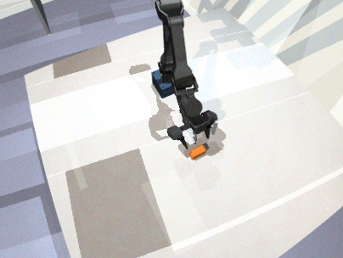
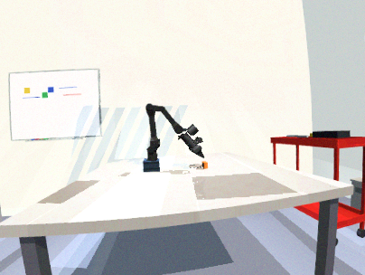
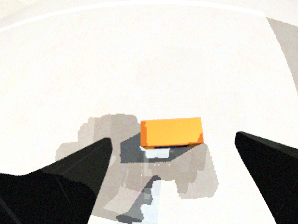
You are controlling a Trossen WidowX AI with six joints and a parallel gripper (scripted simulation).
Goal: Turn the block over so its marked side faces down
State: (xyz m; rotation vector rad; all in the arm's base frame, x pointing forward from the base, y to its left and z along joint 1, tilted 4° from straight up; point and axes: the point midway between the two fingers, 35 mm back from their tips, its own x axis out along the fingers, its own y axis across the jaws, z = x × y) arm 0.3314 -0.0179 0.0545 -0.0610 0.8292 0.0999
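Now: the orange block 6 cm below my gripper tip and 1 cm ahead of it.
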